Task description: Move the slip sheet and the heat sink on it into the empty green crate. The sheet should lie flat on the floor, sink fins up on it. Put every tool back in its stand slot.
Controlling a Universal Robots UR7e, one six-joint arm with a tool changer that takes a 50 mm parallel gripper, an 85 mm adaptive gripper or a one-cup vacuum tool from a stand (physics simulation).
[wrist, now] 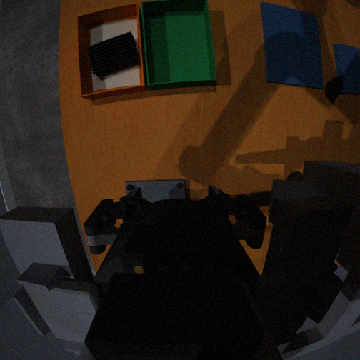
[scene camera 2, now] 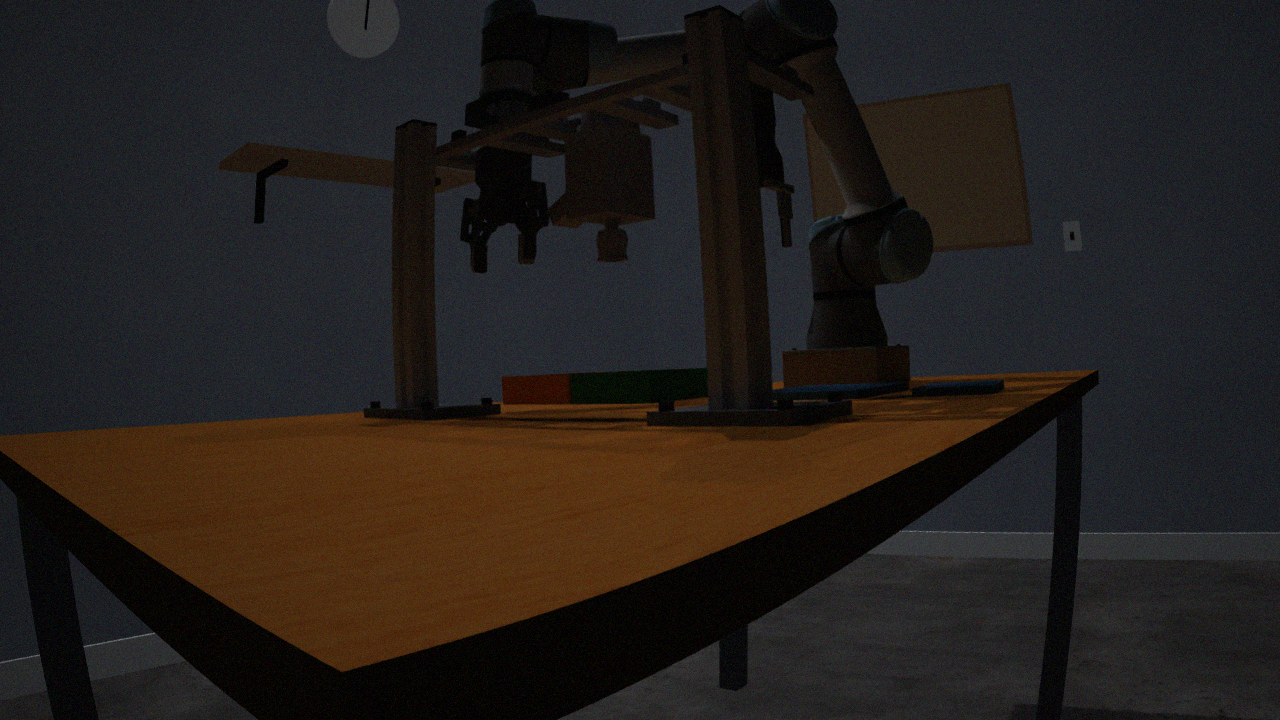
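The black finned heat sink lies fins up and slightly turned on the white slip sheet, inside the orange crate. The empty green crate stands directly beside it. My gripper, the adaptive one, is open and empty. It hangs at the left end of the tool stand, directly under the arm's wrist. The vacuum tool hangs next to it. The slim parallel gripper hangs farther right, its upper part partly hidden by the front post.
A large blue mat and a smaller blue mat lie right of the crates. A stand foot is bolted between my gripper and the crates. The front post and crossbeam are close around the hanging tools.
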